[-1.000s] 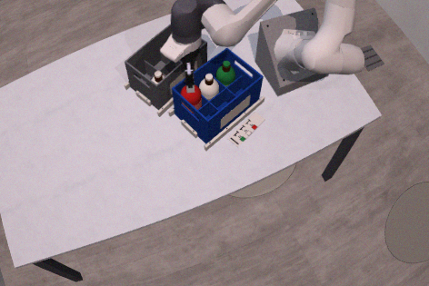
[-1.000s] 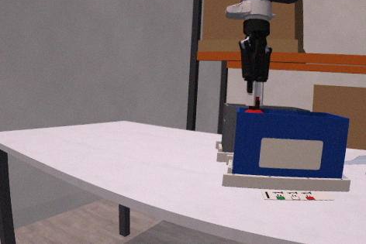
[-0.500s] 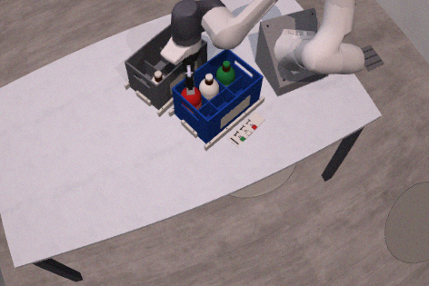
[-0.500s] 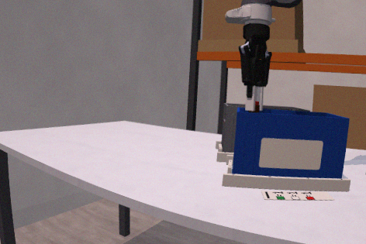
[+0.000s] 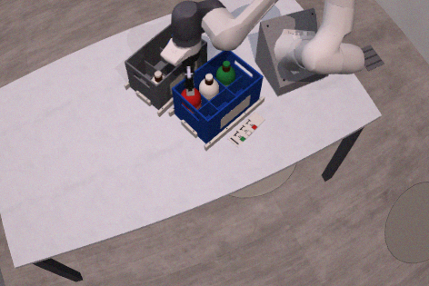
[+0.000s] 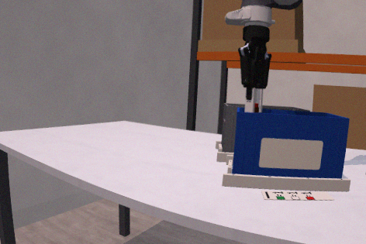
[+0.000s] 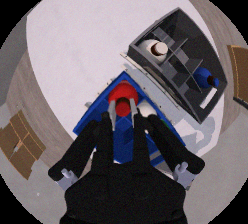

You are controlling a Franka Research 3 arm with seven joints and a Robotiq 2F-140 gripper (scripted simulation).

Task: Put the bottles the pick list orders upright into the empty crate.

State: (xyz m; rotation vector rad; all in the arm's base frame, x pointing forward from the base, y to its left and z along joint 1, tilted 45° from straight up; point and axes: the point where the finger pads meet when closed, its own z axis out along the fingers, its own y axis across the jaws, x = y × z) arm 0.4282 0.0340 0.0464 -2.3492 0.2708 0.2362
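My hand is 80 mm above the red bottle. The rest, counted from my hand: green bottle 160 mm behind, 70 mm to the right, 110 mm below; grey crate 30 mm ahead, 200 mm to the right, 120 mm below; blue crate 100 mm behind, 120 mm below.
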